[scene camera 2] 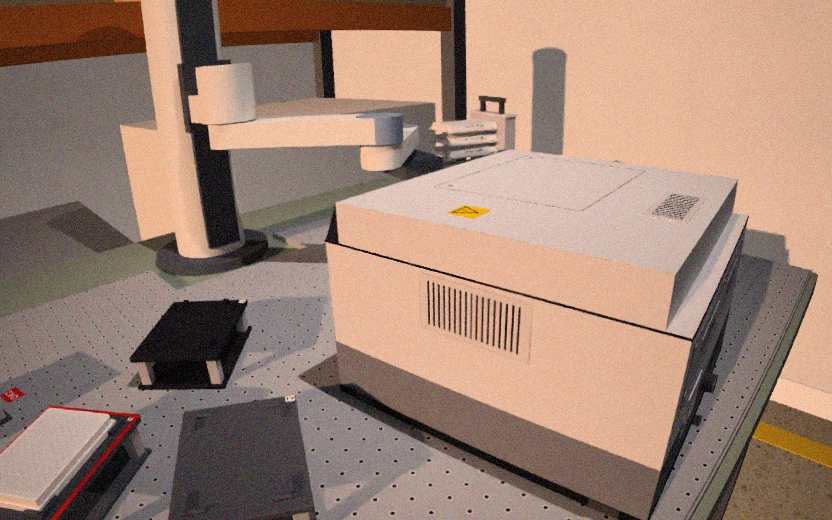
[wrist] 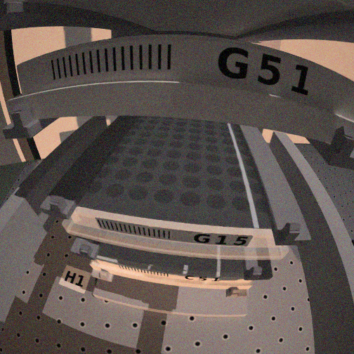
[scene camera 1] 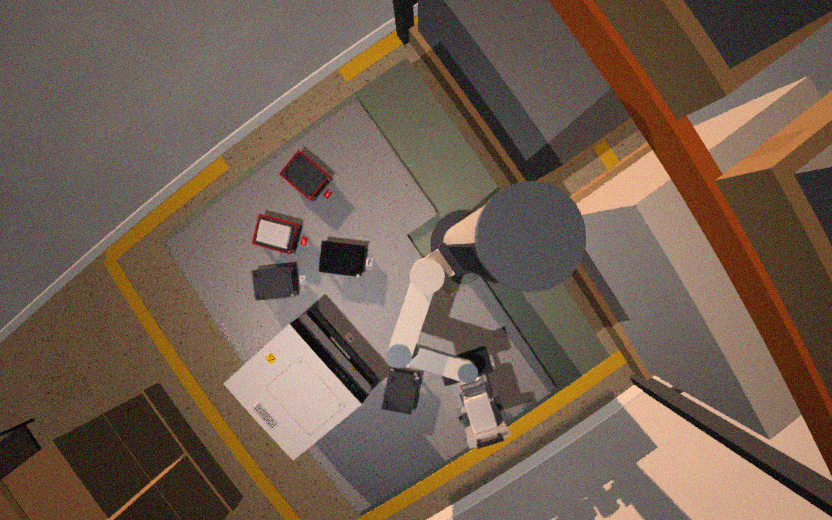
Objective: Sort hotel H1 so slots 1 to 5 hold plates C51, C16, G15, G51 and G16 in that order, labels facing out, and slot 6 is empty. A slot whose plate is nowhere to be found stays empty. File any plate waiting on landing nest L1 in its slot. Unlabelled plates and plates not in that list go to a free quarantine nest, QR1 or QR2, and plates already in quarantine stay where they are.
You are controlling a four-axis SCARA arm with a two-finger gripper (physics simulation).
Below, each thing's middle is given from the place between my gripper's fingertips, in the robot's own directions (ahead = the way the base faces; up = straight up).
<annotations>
Now: hand 70 mm to the right of the hotel H1 [scene camera 2: 505, 135] and 20 mm short of it. The rest, counted from my hand: white machine [scene camera 2: 618, 387]: 500 mm ahead, 430 mm to the right, 30 mm below; then nest N6 [scene camera 1: 400, 392]: 240 mm ahead, 170 mm to the right, 80 mm below; then black nest [scene camera 2: 176, 333]: 740 mm to the right, 120 mm ahead, 80 mm below.
</annotations>
